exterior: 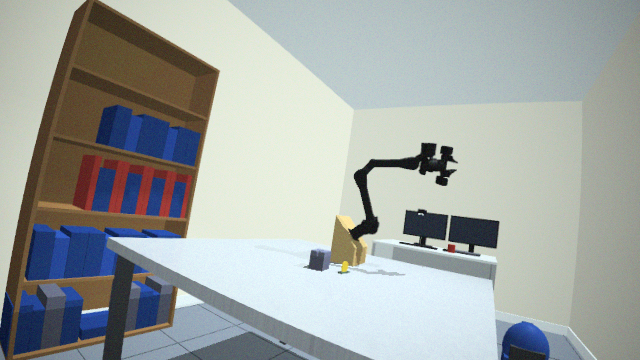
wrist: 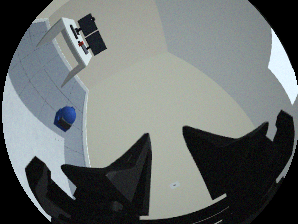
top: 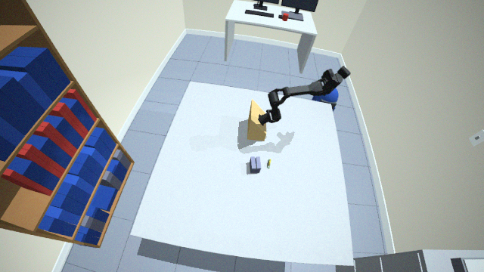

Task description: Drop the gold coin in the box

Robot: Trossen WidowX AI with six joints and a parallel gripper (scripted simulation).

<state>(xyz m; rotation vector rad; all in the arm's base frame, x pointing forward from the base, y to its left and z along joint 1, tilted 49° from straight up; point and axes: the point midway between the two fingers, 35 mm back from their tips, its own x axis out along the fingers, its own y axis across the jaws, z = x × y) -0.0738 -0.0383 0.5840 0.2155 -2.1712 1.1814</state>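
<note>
The gold coin lies 52 cm below my gripper tip, 41 cm ahead of it and 31 cm to the right of it.
</note>
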